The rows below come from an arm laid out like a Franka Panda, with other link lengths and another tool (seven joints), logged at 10 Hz.
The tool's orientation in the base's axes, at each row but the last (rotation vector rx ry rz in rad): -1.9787, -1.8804, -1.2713; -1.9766, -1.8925, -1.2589; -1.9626, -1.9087, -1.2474; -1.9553, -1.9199, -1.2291; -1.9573, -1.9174, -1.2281; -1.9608, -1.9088, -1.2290; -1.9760, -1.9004, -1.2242; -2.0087, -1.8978, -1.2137; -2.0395, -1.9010, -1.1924
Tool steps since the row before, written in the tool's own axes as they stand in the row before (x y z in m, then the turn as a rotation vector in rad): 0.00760, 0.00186, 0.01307, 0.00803, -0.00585, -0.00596; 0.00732, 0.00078, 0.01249, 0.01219, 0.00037, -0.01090; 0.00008, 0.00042, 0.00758, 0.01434, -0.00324, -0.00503; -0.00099, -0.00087, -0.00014, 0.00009, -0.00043, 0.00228; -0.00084, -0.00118, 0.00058, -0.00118, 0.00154, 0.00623; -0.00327, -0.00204, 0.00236, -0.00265, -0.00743, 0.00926; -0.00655, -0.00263, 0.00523, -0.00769, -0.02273, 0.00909; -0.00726, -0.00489, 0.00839, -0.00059, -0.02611, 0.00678; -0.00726, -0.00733, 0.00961, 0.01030, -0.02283, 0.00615
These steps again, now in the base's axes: 0.00678, 0.01337, -0.00269, -0.00897, 0.00374, 0.00631; 0.00551, 0.01304, -0.00311, -0.00638, 0.00265, 0.01483; 0.00380, 0.00461, -0.00468, -0.00720, 0.00857, 0.01078; -0.00069, -0.00070, -0.00090, 0.00061, 0.00154, -0.00163; -0.00067, -0.00008, -0.00141, 0.00429, 0.00262, -0.00416; -0.00030, -0.00070, -0.00445, -0.00211, 0.00499, -0.01089; 0.00085, -0.00139, -0.00863, -0.01509, 0.00394, -0.02038; 0.00030, 0.00022, -0.01212, -0.01991, 0.00885, -0.01592; -0.00140, 0.00118, -0.01398, -0.01830, 0.01650, -0.00763
